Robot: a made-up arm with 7 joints. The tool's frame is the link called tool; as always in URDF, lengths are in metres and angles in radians.
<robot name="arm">
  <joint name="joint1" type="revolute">
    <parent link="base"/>
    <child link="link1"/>
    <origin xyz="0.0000 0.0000 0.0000"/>
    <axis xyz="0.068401 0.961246 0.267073"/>
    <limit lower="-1.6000" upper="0.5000" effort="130" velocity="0.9"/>
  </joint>
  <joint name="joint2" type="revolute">
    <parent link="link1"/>
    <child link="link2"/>
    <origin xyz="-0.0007 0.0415 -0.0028"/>
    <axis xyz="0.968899 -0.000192 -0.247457"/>
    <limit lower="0.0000" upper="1.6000" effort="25" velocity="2.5"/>
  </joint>
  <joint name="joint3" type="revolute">
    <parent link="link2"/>
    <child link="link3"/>
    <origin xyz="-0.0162 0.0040 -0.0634"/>
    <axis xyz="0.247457 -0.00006 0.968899"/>
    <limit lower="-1.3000" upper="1.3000" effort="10" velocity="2.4"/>
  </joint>
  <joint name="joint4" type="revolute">
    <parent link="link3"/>
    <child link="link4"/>
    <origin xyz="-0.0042 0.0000 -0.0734"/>
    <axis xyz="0.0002 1 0.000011"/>
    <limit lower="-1.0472" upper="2.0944" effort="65" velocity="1.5"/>
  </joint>
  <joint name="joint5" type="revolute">
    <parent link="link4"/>
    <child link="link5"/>
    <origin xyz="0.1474 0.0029 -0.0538"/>
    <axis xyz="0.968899 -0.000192 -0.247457"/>
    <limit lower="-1.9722" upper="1.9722" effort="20" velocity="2.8"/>
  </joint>
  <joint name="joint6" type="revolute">
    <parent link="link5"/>
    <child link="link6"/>
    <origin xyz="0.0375 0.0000 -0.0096"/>
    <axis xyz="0.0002 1 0.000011"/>
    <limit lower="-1.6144" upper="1.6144" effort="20" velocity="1.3"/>
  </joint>
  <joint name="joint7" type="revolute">
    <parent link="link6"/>
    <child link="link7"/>
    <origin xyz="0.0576 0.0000 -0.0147"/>
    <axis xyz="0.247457 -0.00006 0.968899"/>
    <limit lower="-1.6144" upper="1.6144" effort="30" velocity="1.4"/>
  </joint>
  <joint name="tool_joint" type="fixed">
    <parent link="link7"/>
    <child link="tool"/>
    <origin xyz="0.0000 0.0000 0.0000" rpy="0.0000 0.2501 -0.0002"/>
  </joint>
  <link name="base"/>
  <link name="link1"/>
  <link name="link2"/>
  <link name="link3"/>
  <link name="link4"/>
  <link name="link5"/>
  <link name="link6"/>
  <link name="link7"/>
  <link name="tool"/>
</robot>
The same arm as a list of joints. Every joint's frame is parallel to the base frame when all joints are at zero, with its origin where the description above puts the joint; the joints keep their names.
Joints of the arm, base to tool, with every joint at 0 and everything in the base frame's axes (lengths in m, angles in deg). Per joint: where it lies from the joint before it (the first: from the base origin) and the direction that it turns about. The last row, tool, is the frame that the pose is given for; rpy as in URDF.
joint1: origin 0.0000 0.0000 0.0000 axis 0.068403 0.961235 0.26711
joint2: origin -0.0007 0.0415 -0.0028 axis 0.968889 -0.0002 -0.247497
joint3: origin -0.0162 0.0040 -0.0634 axis 0.247497 -0.0001 0.968889
joint4: origin -0.0042 0.0000 -0.0734 axis 0.0002 1 0
joint5: origin 0.1474 0.0029 -0.0538 axis 0.968889 -0.0002 -0.247497
joint6: origin 0.0375 0.0000 -0.0096 axis 0.0002 1 0
joint7: origin 0.0576 0.0000 -0.0147 axis 0.247497 -0.0001 0.968889
tool: origin 0.0000 0.0000 0.0000 rpy 0.00 14.33 -0.01
Joint limits (deg, base to tool): -91.67..28.65 0.00..91.67 -74.48..74.48 -60.00..120.00 -113.00..113.00 -92.50..92.50 -92.50..92.50

